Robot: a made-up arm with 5 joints. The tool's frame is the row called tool.
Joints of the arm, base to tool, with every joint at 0 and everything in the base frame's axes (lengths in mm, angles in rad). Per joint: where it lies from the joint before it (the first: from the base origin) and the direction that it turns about. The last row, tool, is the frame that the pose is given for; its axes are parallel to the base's.
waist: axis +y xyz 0 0 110
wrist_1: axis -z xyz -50 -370 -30
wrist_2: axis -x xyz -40 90 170
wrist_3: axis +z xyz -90 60 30
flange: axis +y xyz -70 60 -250
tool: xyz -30 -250 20
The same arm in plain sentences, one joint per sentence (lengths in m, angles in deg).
The arm has five revolute joints in a row. What follows holds with every joint at zero, and every direction is one of the base frame's.
Joint 1 is mounted 0.11 m along +z from the base frame's origin and turns about +y.
Joint 2 is mounted 0.05 m along -x and 0.37 m along -y and 0.03 m along -z from joint 1 and turns about -z.
Joint 3 is mounted 0.04 m along -x and 0.09 m along +y and 0.17 m along +z from joint 2 and turns about -x.
Joint 4 is mounted 0.09 m along -x and 0.06 m along +y and 0.03 m along +z from joint 3 and turns about +z.
Joint 5 is mounted 0.07 m along -x and 0.06 m along +y and 0.25 m along -z from joint 4 and turns about +y.
The tool frame, which is the frame that the pose is given for, is mounted 0.03 m along -x and 0.25 m along -y and 0.02 m along +z from joint 5; its axes are parallel to the base frame's.

